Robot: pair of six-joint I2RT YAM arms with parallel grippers.
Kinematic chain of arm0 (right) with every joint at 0, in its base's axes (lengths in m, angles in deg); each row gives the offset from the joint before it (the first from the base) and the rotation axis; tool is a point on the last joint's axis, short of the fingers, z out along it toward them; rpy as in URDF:
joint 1: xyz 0 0 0.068 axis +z
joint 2: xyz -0.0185 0.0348 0.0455 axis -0.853 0.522 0
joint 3: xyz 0.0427 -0.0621 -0.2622 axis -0.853 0.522 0
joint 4: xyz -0.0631 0.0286 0.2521 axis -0.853 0.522 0
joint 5: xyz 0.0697 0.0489 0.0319 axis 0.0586 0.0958 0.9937
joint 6: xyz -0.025 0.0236 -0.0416 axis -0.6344 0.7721 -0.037
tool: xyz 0 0 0 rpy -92.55 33.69 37.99
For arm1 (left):
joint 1: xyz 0 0 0.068 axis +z
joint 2: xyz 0.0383 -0.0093 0.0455 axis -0.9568 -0.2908 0
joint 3: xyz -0.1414 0.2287 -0.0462 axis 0.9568 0.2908 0
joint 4: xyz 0.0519 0.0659 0.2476 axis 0.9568 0.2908 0
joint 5: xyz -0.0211 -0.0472 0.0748 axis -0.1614 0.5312 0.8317
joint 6: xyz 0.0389 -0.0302 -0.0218 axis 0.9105 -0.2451 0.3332
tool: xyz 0 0 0 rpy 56.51 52.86 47.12
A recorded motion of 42 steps. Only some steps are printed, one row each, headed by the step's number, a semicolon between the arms.
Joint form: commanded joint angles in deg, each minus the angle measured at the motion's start. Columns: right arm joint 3, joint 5, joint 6, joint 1, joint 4, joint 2; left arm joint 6, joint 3, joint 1, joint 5, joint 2, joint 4.
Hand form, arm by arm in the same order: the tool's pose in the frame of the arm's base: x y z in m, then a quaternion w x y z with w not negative. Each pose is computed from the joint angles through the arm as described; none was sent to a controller.
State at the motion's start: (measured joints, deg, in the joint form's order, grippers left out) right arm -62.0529 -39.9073 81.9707 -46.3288 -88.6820 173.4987; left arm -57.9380 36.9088 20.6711 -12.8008 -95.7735 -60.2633
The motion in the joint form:
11: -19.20 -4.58 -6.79 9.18 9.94 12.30; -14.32 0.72 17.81 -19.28 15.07 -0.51
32: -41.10 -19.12 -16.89 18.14 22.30 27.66; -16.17 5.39 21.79 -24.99 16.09 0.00
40: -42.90 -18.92 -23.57 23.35 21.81 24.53; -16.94 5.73 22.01 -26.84 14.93 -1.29
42: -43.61 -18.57 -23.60 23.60 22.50 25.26; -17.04 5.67 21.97 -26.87 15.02 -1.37
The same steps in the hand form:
11: 0.3786 0.1652 0.2596 0.39095 -0.17324 0.84218 0.32846; 0.2305 -0.1435 0.2440 0.55345 0.06468 0.82730 -0.07135
32: 0.4104 0.2486 0.2531 0.39137 -0.25710 0.85779 0.21197; 0.2278 -0.1239 0.2198 0.51583 0.05691 0.85037 -0.08696
40: 0.3815 0.2817 0.2895 0.43439 -0.34203 0.80434 0.21761; 0.2300 -0.1253 0.2150 0.50972 0.05829 0.85230 -0.10182
42: 0.3820 0.2849 0.2869 0.42780 -0.34572 0.80571 0.21979; 0.2299 -0.1255 0.2158 0.51106 0.05764 0.85135 -0.10342

